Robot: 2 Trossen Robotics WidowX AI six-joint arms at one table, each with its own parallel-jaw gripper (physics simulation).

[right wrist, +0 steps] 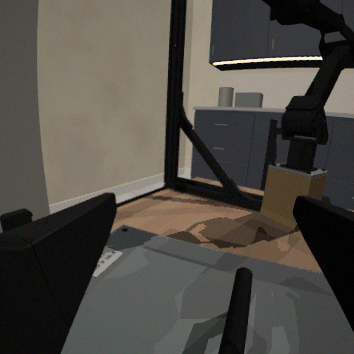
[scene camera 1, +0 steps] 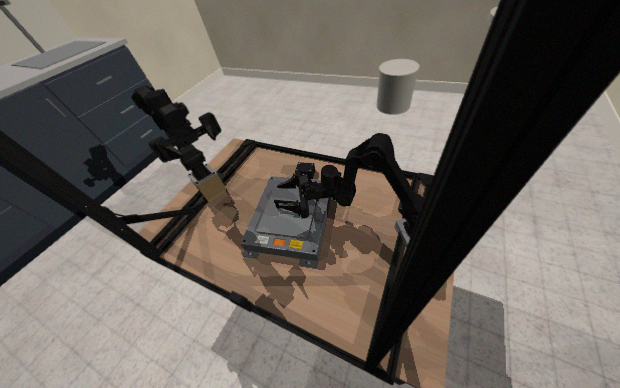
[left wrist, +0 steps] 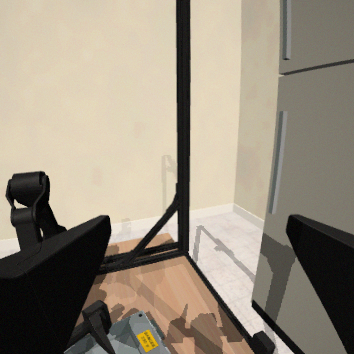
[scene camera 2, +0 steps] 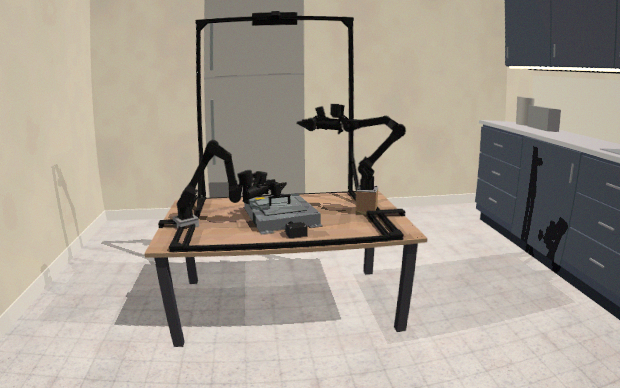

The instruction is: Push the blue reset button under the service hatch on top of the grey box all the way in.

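The grey box (scene camera 1: 257, 220) (scene camera 2: 287, 222) (left wrist: 125, 332) (right wrist: 135, 305) lies on the table. The service hatch (scene camera 1: 290, 225) on its top looks closed, and its black handle (scene camera 1: 286, 204) (scene camera 2: 279, 200) (right wrist: 240, 305) stands up. The blue button does not show in any view. My right gripper (scene camera 1: 286, 196) (scene camera 2: 285, 186) (right wrist: 206, 203) is open and empty, low above the hatch; in the right wrist view the handle shows between its fingers, nearer the right one, without visible contact. My left gripper (scene camera 1: 191, 145) (scene camera 2: 298, 123) (left wrist: 199, 223) is open and empty, high above the table.
White, orange (scene camera 1: 279, 242) and yellow (scene camera 1: 296, 244) (scene camera 2: 260, 198) (left wrist: 147, 340) labels lie along one edge of the box. A small black block (scene camera 1: 305, 169) (scene camera 2: 296, 229) stands beside the box's opposite side. Black rails (scene camera 1: 200, 300) (scene camera 2: 285, 245) edge the table, and a black frame (scene camera 2: 351, 75) rises above it.
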